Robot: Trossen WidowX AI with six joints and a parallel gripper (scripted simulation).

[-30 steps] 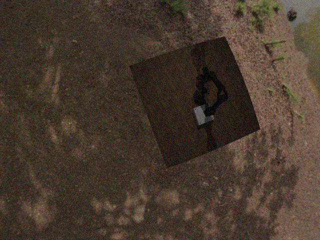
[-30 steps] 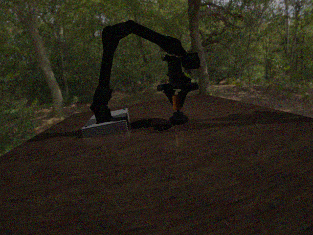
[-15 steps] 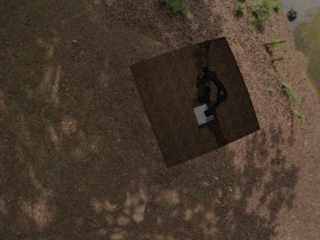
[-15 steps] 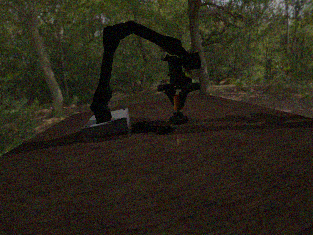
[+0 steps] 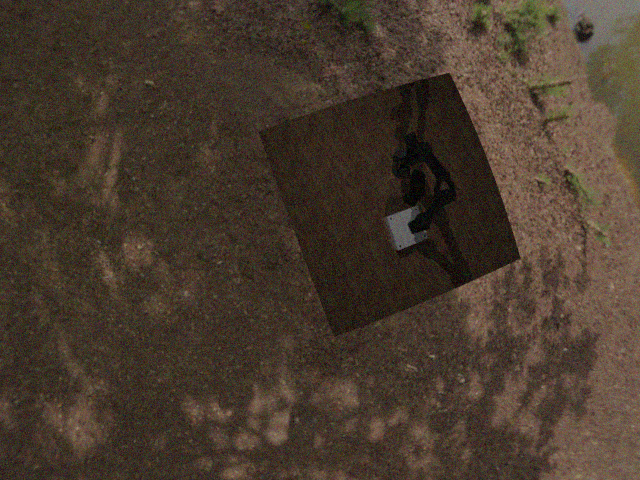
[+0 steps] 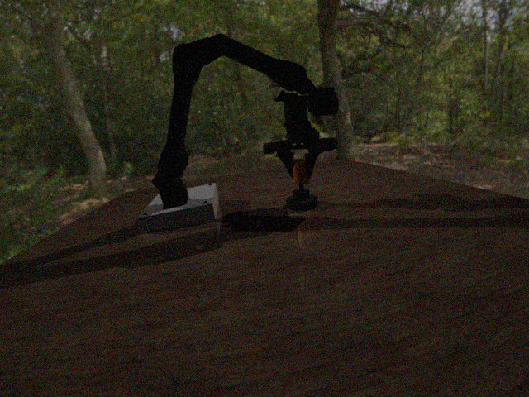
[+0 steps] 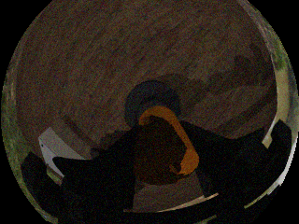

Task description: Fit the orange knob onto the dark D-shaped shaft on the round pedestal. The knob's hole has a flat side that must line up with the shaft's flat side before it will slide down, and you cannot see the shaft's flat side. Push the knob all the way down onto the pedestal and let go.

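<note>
Now: the dark round pedestal 4 cm below my gripper tip. Round my gripper tip: orange knob: 2 cm above.
</note>
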